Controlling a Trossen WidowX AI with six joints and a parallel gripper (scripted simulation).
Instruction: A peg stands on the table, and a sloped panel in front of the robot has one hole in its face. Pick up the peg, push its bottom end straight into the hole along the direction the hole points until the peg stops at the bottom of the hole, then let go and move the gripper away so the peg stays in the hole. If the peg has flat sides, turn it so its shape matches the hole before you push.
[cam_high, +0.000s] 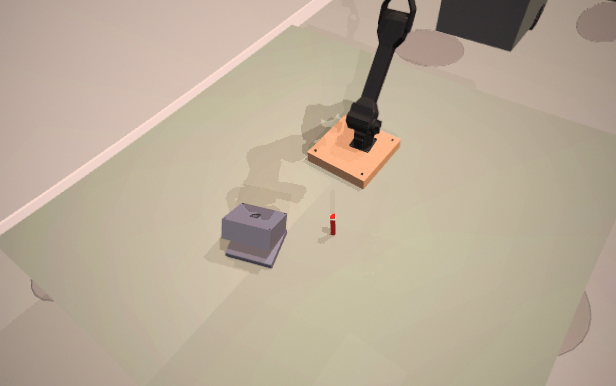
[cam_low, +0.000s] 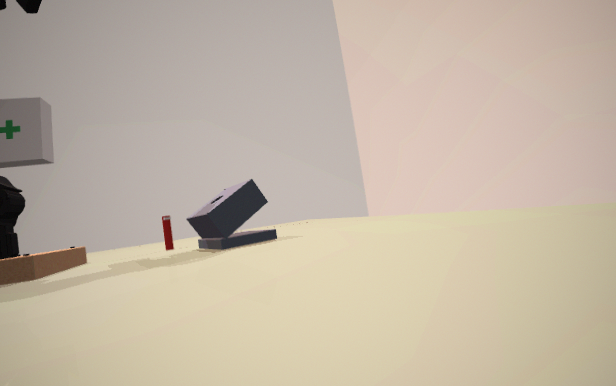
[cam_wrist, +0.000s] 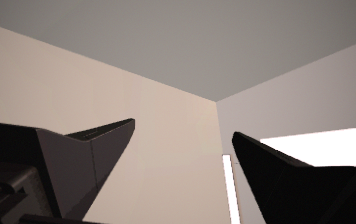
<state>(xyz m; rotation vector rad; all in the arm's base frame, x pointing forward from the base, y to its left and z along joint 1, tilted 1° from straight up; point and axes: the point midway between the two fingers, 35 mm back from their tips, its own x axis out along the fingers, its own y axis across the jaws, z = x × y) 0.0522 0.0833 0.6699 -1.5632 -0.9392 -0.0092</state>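
Right now the red peg is 67 cm below my gripper tip, 24 cm ahead of it and 4 cm to the right of it. Also, from my gripper tip: grey base plate 71 cm below, 37 cm ahead, 21 cm to the right; then grey sloped panel 65 cm below, 35 cm ahead, 21 cm to the right.
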